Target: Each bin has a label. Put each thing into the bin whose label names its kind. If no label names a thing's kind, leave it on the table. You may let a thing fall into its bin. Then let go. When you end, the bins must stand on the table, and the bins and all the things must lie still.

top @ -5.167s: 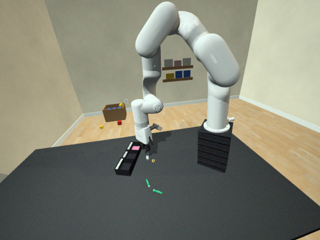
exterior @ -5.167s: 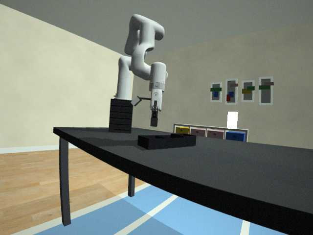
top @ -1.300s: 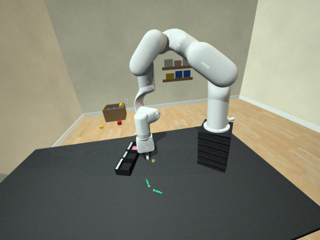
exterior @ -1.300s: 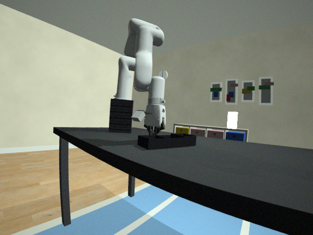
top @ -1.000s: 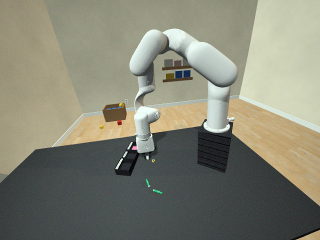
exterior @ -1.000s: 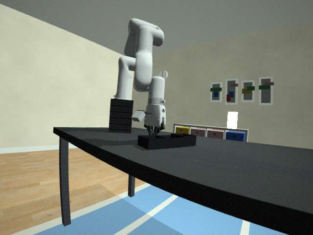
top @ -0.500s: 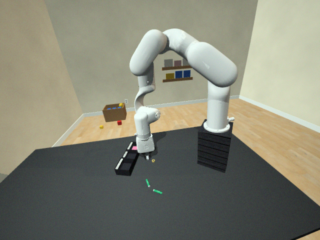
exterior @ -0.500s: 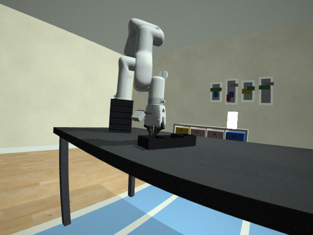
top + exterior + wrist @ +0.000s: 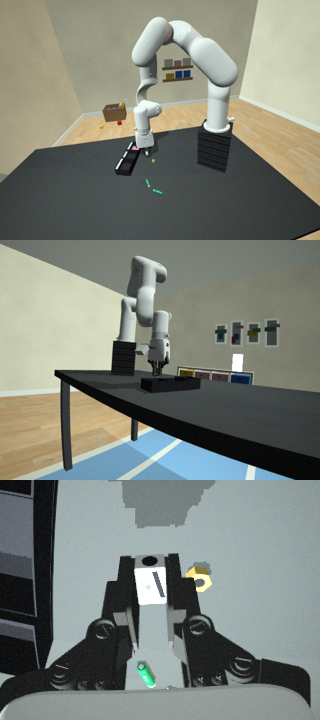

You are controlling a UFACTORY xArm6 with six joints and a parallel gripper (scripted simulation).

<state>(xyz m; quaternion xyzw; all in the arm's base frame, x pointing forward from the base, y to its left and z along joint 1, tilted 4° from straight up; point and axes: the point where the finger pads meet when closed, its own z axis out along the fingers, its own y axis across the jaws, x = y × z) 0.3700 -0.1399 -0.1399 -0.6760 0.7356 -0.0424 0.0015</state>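
The pink flat pad lies 60 mm ahead of my hand, 110 mm to the right of it and 50 mm below it. The rest, counted from my hand: battery 30 mm ahead, 170 mm to the left, 50 mm below; white part 10 mm below; yellow hex nut 30 mm behind, 40 mm to the left, 60 mm below.
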